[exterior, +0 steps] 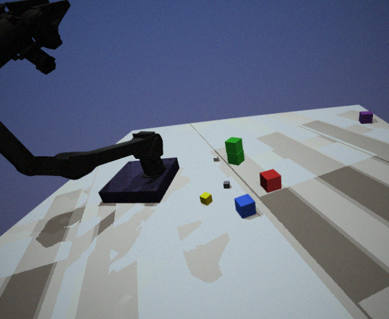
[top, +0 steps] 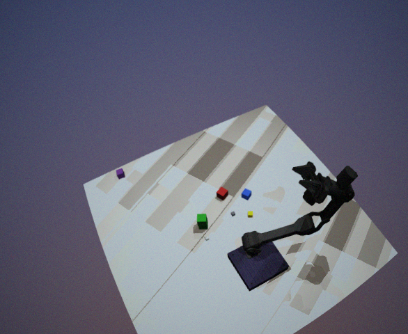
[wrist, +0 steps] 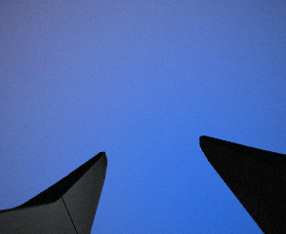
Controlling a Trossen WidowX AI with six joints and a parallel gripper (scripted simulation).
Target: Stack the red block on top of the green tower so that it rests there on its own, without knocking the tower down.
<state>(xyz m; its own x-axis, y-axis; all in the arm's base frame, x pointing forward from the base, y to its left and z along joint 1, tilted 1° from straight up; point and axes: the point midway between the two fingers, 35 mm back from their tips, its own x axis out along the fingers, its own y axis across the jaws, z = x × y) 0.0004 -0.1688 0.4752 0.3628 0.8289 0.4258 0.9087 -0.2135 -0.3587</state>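
The red block lies 36 cm ahead of my gripper tip, 17 cm to the left of it and 51 cm below it. From my gripper tip the other things lie so: blue cube: 31 cm ahead, 5 cm to the left, 52 cm below; then tiny grey cube: 23 cm ahead, 15 cm to the left, 53 cm below; then yellow cube: 20 cm ahead, 8 cm to the left, 52 cm below.
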